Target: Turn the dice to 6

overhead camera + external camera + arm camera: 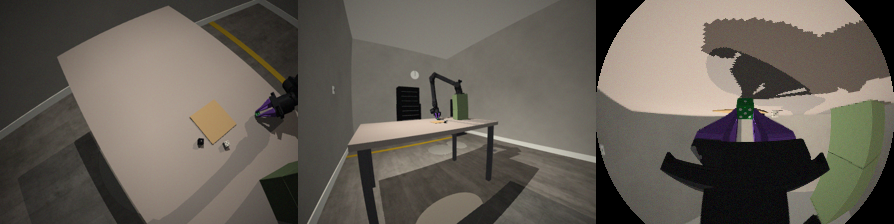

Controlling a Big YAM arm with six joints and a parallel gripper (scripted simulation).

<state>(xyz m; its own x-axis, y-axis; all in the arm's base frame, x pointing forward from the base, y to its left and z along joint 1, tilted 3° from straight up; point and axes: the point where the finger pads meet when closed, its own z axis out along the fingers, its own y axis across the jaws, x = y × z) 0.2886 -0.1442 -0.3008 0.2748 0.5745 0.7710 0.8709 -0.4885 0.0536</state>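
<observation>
Now: hand 1 cm above the green die. Round my hand: black die 27 cm to the left, 8 cm ahead, 1 cm below; tan mat 17 cm to the left, 11 cm ahead, 2 cm below; white die 20 cm to the left, 1 cm below.
</observation>
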